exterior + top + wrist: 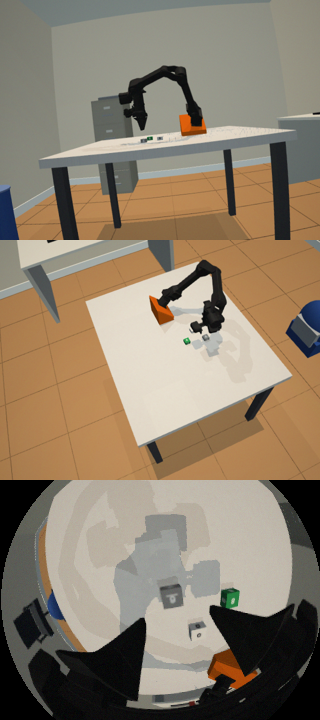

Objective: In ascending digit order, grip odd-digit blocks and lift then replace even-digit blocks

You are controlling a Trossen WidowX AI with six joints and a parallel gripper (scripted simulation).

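My gripper tip is now 60 mm above the grey block. Round my gripper tip: white block 80 mm behind, 50 mm to the right, 60 mm below; green block 10 mm behind, 120 mm to the right, 60 mm below.
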